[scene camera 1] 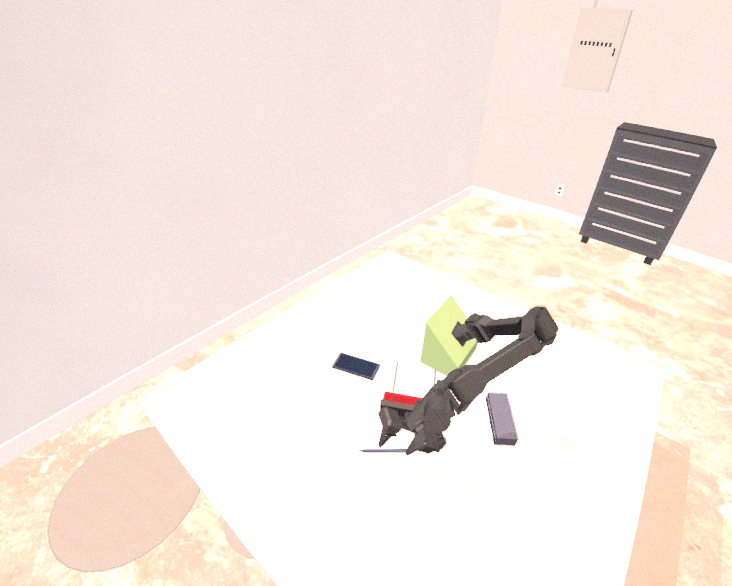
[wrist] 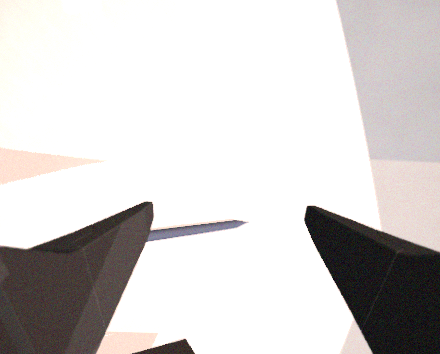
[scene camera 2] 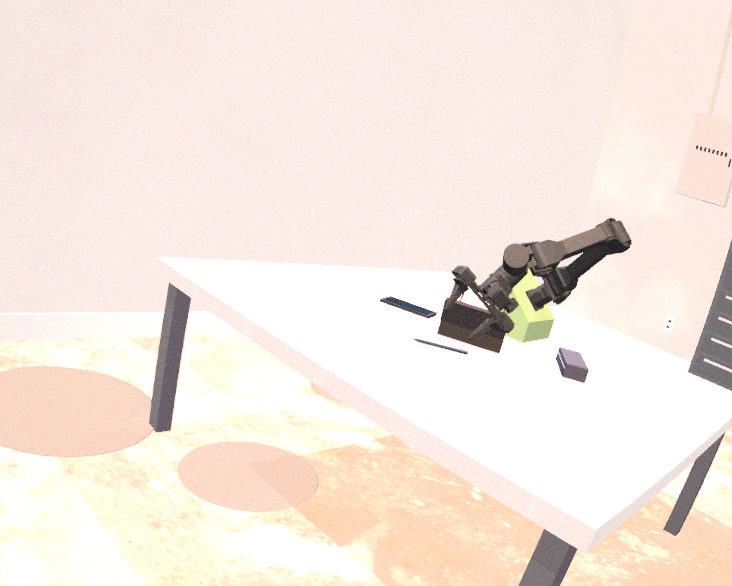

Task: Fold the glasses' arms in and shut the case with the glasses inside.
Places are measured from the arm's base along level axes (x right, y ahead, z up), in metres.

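Where they show: gripper, fingertip midpoint: [scene camera 1: 393, 450] [wrist: 230, 211] [scene camera 2: 456, 324]; arm's base, origin of the base link: [scene camera 1: 460, 333] [scene camera 2: 534, 300].
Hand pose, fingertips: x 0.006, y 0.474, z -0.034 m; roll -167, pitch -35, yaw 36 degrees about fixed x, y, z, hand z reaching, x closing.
Each offset is from my fingertips to the top centre of the thing. "*": to the spot under its first point. Level surfaces: height alone.
The glasses case {* dx +0.064, dy -0.183, dz -0.042 m} [scene camera 1: 401, 399] [scene camera 2: 490, 344] is dark brown with a red lining and stands open on the white table {dz -0.073 m} [scene camera 1: 293, 488] [scene camera 2: 549, 427]; the arm hides part of it. The glasses' thin arms [scene camera 1: 394, 377] stick out behind the red lining in the first scene view, unfolded and apart; the lenses cannot be made out. My gripper [scene camera 1: 395, 447] [scene camera 2: 460, 320] [wrist: 230, 211] is open with nothing between its fingers. It hangs in front of the case, above the table. A dark corner at the bottom of the wrist view may be the case.
A pen {dx +0.037, dy -0.021, dz -0.064 m} [scene camera 1: 381, 450] [scene camera 2: 440, 346] [wrist: 200, 229] lies in front of the case. A phone {dx +0.267, dy -0.246, dz -0.065 m} [scene camera 1: 355, 366] [scene camera 2: 407, 306] lies at its left. A green wedge-like block [scene camera 1: 440, 342] [scene camera 2: 529, 328] stands behind, close to the arm. A purple-grey box {dx -0.219, dy -0.284, dz -0.038 m} [scene camera 1: 501, 418] [scene camera 2: 572, 364] lies at the right.
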